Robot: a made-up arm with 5 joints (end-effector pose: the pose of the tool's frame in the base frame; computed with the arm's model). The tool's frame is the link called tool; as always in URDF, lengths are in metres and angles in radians. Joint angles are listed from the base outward.
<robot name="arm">
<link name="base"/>
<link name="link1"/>
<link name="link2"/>
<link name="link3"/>
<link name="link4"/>
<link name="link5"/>
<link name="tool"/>
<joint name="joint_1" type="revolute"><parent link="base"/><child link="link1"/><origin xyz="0.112 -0.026 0.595"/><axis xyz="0 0 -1"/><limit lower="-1.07" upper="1.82" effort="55" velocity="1.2"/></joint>
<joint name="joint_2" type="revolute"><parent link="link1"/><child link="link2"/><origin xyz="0.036 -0.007 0.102"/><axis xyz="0 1 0"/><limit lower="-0.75" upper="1.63" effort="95" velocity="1.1"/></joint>
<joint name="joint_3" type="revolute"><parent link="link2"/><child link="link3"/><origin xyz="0.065 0.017 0.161"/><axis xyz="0 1 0"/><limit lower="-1.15" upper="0.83" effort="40" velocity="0.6"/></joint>
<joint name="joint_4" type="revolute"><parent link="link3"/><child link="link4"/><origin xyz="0.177 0 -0.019"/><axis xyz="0 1 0"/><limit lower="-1.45" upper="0.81" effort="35" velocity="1.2"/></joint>
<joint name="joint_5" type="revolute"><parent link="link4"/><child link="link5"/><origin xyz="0.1 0.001 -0.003"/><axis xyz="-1 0 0"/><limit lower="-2.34" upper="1.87" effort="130" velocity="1.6"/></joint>
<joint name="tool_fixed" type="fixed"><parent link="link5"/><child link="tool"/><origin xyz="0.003 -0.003 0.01" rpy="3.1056 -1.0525 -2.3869"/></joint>
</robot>
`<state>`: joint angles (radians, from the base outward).
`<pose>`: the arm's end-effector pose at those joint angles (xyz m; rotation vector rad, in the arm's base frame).
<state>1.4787 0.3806 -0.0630 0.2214 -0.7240</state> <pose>0.1516 -0.4321 0.6983 -0.4640 -2.1693 -1.4887</pose>
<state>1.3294 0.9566 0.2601 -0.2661 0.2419</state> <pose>0.1974 -0.3289 0.4846 -0.0299 -1.2791 -0.8913</pose>
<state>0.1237 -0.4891 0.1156 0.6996 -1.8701</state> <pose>0.3943 -0.0588 0.8752 1.2769 -1.8748 -1.8994</pose>
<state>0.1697 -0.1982 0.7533 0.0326 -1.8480</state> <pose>0.3976 -0.0727 0.6939 0.9503 -1.7606 -1.9949</pose>
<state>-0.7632 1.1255 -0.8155 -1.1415 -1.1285</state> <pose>0.4313 0.2804 0.7107 -2.5359 1.5796 0.2641</pose>
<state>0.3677 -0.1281 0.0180 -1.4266 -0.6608</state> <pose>0.3540 -0.1166 0.9686 -0.6271 2.3892 -0.7883</pose>
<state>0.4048 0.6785 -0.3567 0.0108 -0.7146</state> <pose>0.5244 -0.2003 0.6764 0.6779 -2.0597 -0.7174</pose>
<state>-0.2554 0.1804 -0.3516 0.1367 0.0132</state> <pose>0.5059 0.0852 0.8657 1.0090 -1.9145 0.5937</pose>
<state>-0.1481 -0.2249 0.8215 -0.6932 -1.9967</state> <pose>0.4109 0.0218 0.7534 1.9814 -1.6691 -1.7463</pose>
